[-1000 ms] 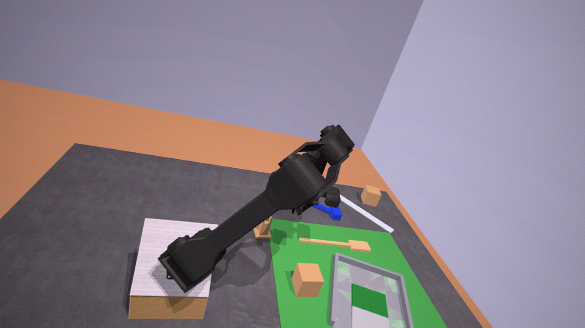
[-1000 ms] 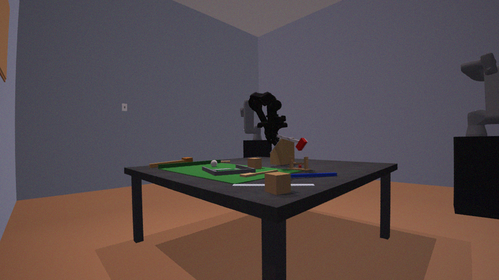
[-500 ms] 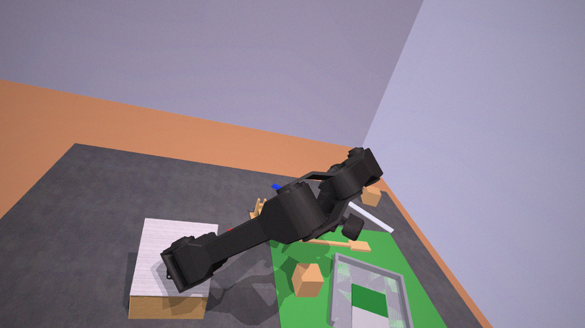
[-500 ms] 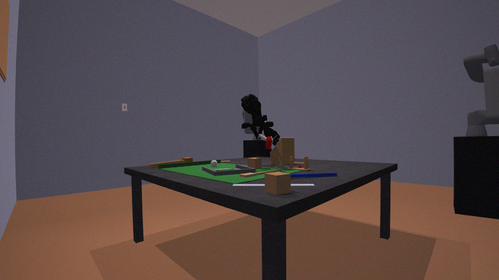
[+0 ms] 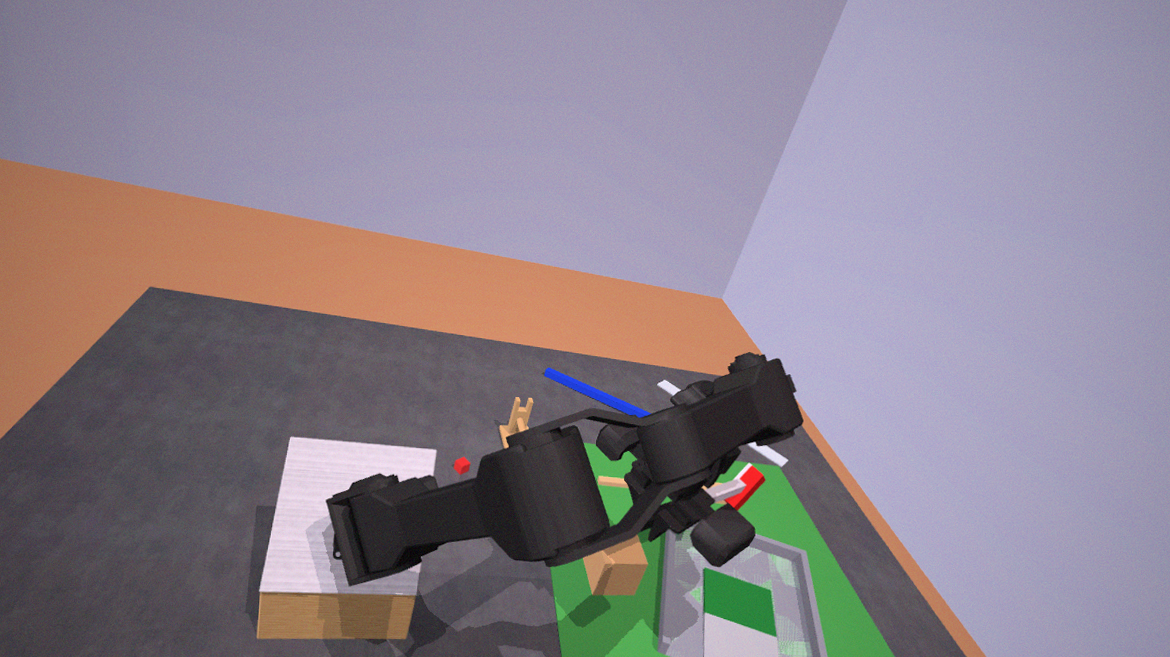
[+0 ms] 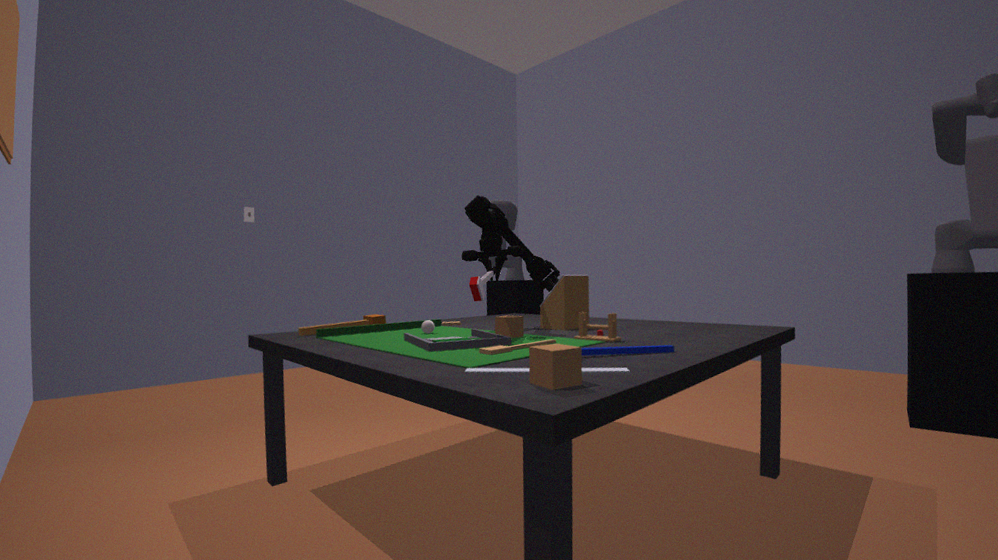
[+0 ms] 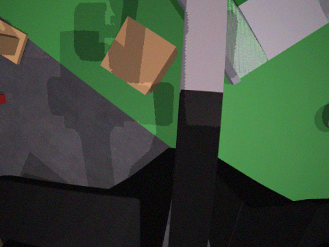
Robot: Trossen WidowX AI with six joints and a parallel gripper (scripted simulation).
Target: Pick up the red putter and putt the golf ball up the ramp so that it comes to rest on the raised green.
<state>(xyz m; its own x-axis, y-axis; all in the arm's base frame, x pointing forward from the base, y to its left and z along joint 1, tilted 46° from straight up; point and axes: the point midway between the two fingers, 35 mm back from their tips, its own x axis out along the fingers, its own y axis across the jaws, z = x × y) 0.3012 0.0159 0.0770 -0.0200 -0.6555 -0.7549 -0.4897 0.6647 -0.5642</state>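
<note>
Right now the red putter is 90 mm ahead of my gripper tip, 60 mm to the left of it and 10 mm above it. The rest, counted from my gripper tip: white golf ball (190 mm to the right, 150 mm below, 110 mm ahead); then green mat (180 mm ahead, 170 mm below, 20 mm to the right); then wooden stand (320 mm to the left, 130 mm below, 70 mm behind).
</note>
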